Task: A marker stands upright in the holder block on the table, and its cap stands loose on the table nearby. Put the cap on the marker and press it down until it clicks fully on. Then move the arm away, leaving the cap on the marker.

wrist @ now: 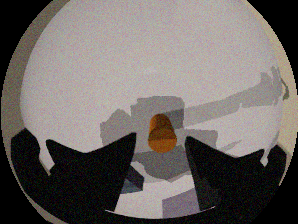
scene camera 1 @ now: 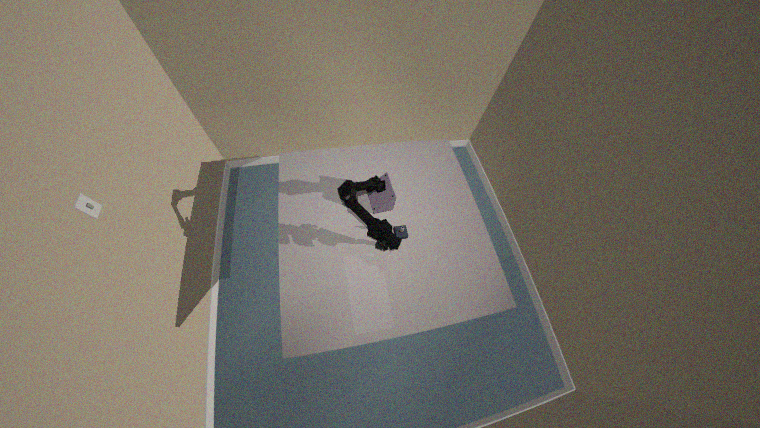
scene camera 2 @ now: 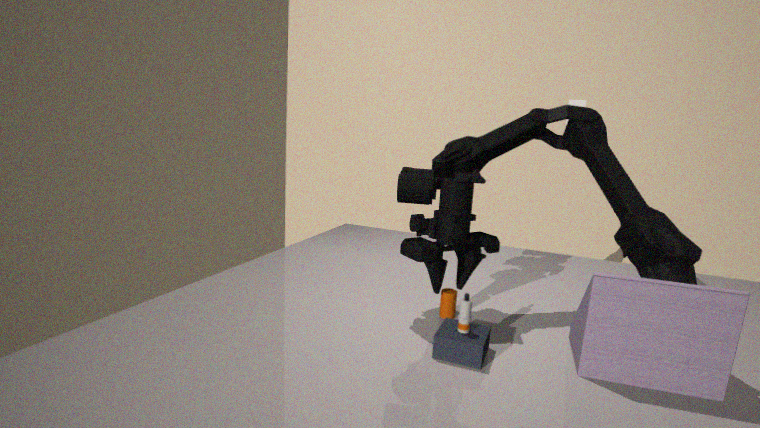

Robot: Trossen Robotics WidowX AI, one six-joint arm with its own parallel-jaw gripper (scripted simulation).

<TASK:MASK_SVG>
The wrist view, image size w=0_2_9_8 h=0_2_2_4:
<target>gripper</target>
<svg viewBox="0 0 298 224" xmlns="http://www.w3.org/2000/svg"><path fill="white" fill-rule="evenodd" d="M11 139L13 169L24 192L41 208L67 224L250 224L277 192L286 168L287 155L278 144L271 148L269 156L266 157L265 167L261 163L265 149L258 149L237 159L189 136L185 139L186 159L189 160L190 172L196 185L194 188L200 204L198 206L205 212L173 218L128 217L112 212L116 210L122 185L132 163L137 133L128 133L120 140L106 144L106 147L97 148L96 151L93 149L89 153L78 152L57 141L45 140L49 155L55 163L49 169L51 176L40 163L40 145L37 137L25 128Z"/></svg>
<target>orange cap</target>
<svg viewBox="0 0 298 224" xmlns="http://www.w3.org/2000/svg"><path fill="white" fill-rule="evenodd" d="M157 113L149 121L148 145L153 151L166 153L172 151L174 145L177 144L176 132L174 132L169 117L164 115L164 113Z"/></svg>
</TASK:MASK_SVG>
